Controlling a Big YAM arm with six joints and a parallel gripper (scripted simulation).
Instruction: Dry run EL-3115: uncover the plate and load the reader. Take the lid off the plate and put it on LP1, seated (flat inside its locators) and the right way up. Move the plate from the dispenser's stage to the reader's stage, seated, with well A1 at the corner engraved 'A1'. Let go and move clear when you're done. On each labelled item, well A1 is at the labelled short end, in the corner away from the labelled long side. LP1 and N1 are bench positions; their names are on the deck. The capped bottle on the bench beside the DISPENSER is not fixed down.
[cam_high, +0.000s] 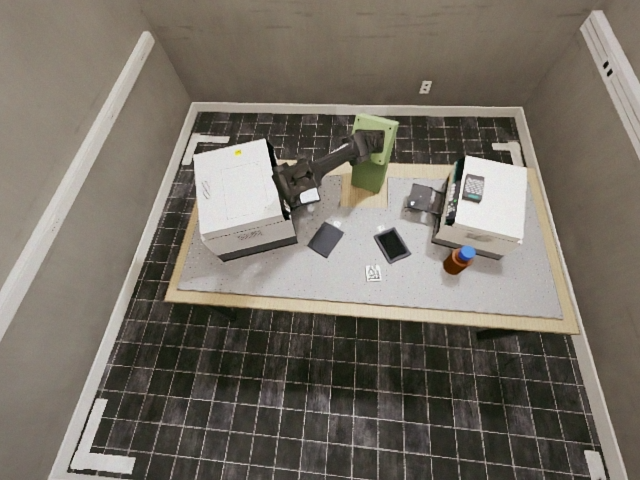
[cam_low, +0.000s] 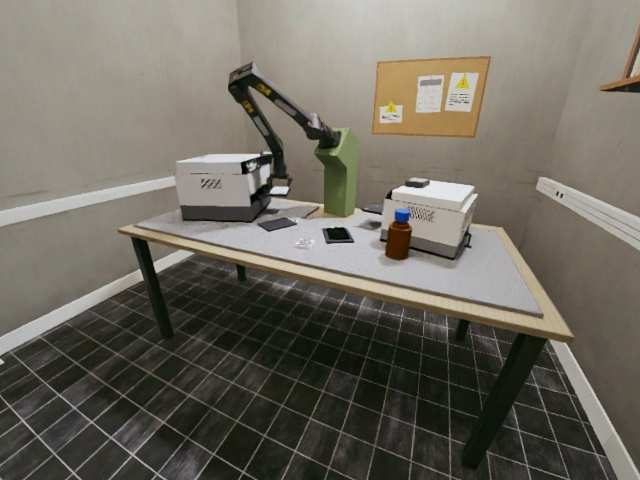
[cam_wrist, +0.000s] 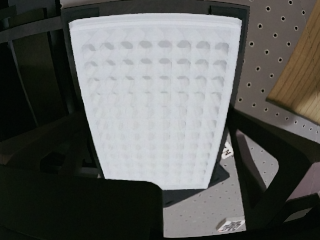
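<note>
The white well plate lies right at my hand. From my hand the other things lie so: brown capped bottle: 330 mm ahead, 690 mm to the left, 10 mm below; dark flat lid: 230 mm ahead, 420 mm to the left, 110 mm below.
</note>
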